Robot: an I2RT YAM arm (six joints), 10 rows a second.
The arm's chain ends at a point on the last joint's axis. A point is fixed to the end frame.
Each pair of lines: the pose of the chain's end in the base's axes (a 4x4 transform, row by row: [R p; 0 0 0 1], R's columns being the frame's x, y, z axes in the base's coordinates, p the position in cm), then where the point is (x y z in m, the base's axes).
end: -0.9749 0.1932 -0.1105 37.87; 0.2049 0.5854 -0.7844 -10.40; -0.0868 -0.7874 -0.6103 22.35; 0 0 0 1
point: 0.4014 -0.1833 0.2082
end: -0.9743 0.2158 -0.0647 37.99; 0.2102 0.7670 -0.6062 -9.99; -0.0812 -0.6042 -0.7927 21.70; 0 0 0 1
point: 0.4050 -0.1725 0.1834
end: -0.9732 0.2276 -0.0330 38.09; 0.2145 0.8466 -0.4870 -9.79; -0.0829 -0.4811 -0.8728 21.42; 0 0 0 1
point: 0.4078 -0.1648 0.1715
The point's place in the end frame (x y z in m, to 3 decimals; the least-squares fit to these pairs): -0.037 -0.030 0.069
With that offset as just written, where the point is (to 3 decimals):
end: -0.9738 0.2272 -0.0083 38.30; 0.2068 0.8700 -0.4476 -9.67; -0.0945 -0.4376 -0.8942 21.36; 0 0 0 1
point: 0.412 -0.161 0.169
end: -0.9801 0.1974 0.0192 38.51; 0.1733 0.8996 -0.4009 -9.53; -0.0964 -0.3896 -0.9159 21.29; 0 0 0 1
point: 0.417 -0.156 0.165
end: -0.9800 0.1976 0.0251 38.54; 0.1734 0.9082 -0.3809 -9.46; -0.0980 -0.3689 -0.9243 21.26; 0 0 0 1
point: 0.417 -0.155 0.164
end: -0.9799 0.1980 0.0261 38.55; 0.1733 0.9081 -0.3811 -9.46; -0.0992 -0.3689 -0.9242 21.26; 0 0 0 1
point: 0.418 -0.155 0.164
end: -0.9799 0.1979 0.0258 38.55; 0.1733 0.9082 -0.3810 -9.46; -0.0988 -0.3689 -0.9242 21.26; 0 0 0 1
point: 0.418 -0.155 0.164
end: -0.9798 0.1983 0.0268 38.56; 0.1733 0.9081 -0.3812 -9.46; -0.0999 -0.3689 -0.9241 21.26; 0 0 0 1
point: 0.418 -0.155 0.164
